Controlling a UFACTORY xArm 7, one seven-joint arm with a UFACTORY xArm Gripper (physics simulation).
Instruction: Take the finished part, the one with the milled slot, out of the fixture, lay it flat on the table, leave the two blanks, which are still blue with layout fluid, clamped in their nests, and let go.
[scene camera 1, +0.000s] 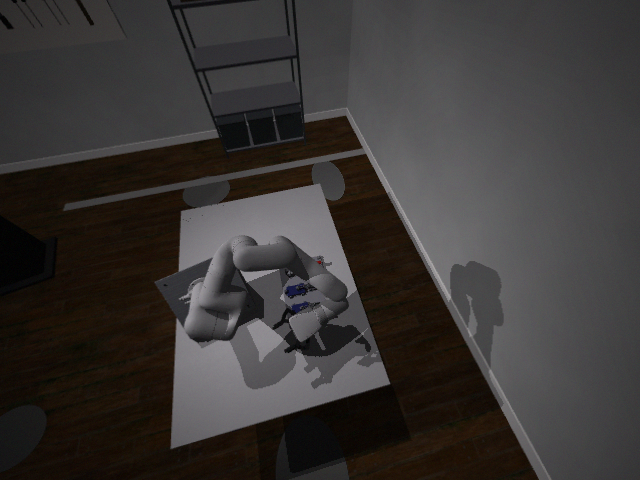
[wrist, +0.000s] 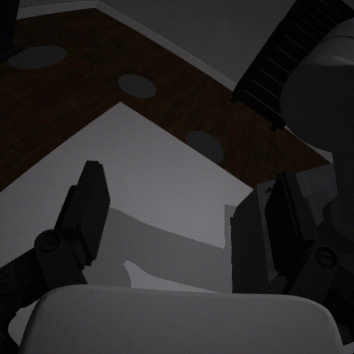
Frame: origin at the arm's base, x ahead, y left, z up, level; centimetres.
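Where they show: gripper, between the fingertips: (scene camera 1: 278, 340) (wrist: 188, 185).
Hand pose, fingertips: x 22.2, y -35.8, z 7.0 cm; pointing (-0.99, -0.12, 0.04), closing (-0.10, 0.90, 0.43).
Each offset is from my fingertips to the top centre of the thing. "*": to the spot under its first point. Level surfaces: height alone.
My gripper (scene camera 1: 284, 335) (wrist: 188, 185) is open, with nothing between its wide-spread fingers. It hangs over the table, on the near side of the fixture in the scene view. Two blue blanks {dz -26.7, dx +15.3, dy +27.5 cm} (scene camera 1: 296, 290) {* dz -24.0, dx +13.6, dy +16.8 cm} (scene camera 1: 300, 307) sit in the fixture, one behind the other; the nearer is close to a finger in that view and partly covered. A clamp with a red tip {dz -22.1, dx +25.6, dy +36.5 cm} (scene camera 1: 318, 262) shows at the fixture's far end. The arm hides much of the fixture, and I cannot make out the slotted part. The fixture does not show in the wrist view.
The white table {dz -29.9 cm} (scene camera 1: 222, 413) (wrist: 160, 165) carries the arm's grey base plate (scene camera 1: 168, 290) at its left side in the scene view. The arm (scene camera 1: 263, 257) arches over the table and fixture. A shelf rack (scene camera 1: 253, 55) stands against the back wall.
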